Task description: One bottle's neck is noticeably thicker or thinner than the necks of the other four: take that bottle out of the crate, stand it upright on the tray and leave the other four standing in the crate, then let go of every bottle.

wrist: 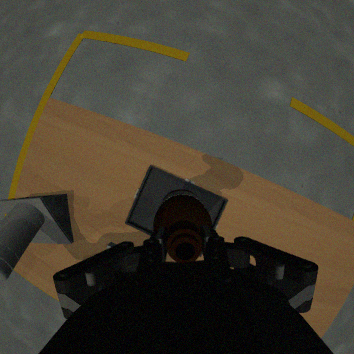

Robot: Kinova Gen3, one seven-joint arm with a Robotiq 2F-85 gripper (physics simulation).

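Seen in the pictures: gripper, fingertip midpoint: (183, 234); arm's base, origin of the base link: (31, 213).
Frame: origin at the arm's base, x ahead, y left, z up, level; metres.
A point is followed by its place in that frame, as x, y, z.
A brown bottle (182, 215) {0.425, 0.182, 0.234} is upright between the fingers, its round shoulder and open mouth seen from above. My gripper (183, 234) {0.430, 0.166, 0.246} is shut on its neck. The bottle overlaps the near part of the dark grey rectangular tray (149, 175) {0.321, 0.205, -0.089} in the wrist view; its base is hidden, so I cannot tell whether it touches the tray. The crate and the other four bottles do not show in this view.
A grey wedge-shaped stand with a thick cylinder (17, 235) {0.054, -0.023, 0.094} is at the left on the wooden table (100, 145) {0.137, 0.259, -0.094}. Yellow tape lines (135, 44) mark the grey floor (225, 30) beyond the table's far edge.
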